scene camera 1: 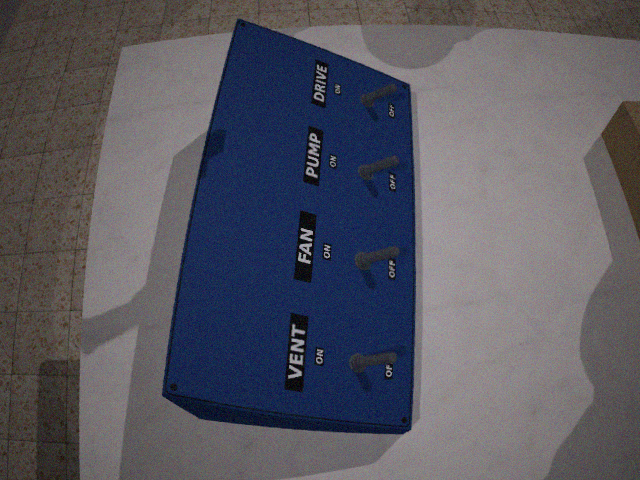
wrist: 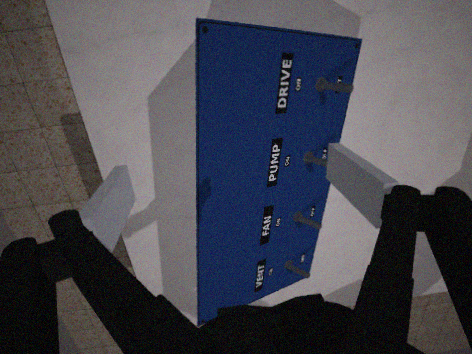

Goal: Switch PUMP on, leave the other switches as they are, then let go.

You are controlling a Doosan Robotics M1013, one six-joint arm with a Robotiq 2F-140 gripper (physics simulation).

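Places are measured from the arm's base along level axes (x ahead, y left, z up), in centimetres.
Pixels of known places: gripper, fingertip midpoint: [wrist: 231,171].
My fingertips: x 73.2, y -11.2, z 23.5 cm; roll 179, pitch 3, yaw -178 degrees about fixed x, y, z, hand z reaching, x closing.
Note:
For each thing: its middle in the pictures, then the offset to it from my fingertips. Level surfaces: height alone.
- blue switch panel at the middle of its body: [scene camera 1: 304,222] [wrist: 260,180] dz -27.9, dx -6.4, dy +14.7 cm
- PUMP lever at the middle of its body: [scene camera 1: 381,165] [wrist: 321,162] dz -23.0, dx -15.8, dy +9.6 cm
- DRIVE lever at the middle of its body: [scene camera 1: 381,92] [wrist: 336,86] dz -23.0, dx -16.9, dy -2.4 cm
- FAN lever at the middle of its body: [scene camera 1: 379,255] [wrist: 309,222] dz -23.0, dx -14.8, dy +21.5 cm
- VENT lever at the middle of its body: [scene camera 1: 376,359] [wrist: 299,271] dz -23.0, dx -13.7, dy +33.5 cm
- pale table at its surface level: dz -34.3 cm
A blue switch panel [scene camera 1: 248,206] [wrist: 230,220] carries four grey toggle levers. The PUMP lever [scene camera 1: 378,167] [wrist: 315,159] leans toward its OFF label. The DRIVE lever [scene camera 1: 378,95] [wrist: 335,86], FAN lever [scene camera 1: 377,257] [wrist: 307,220] and VENT lever [scene camera 1: 373,360] [wrist: 298,270] also lean to OFF. My gripper [wrist: 231,171] is wide open and empty, above the panel. In the wrist view its right fingertip overlaps the outer end of the PUMP lever; whether they touch I cannot tell. Its left fingertip appears beyond the panel's left edge. The gripper does not show in the scene view.
The panel stands on a pale table [scene camera 1: 496,155] [wrist: 115,65], with tiled floor [scene camera 1: 41,206] [wrist: 30,100] beyond the table edge. Part of a tan box-like object [scene camera 1: 628,149] shows at the right of the scene view. Shadows fall on the table and panel.

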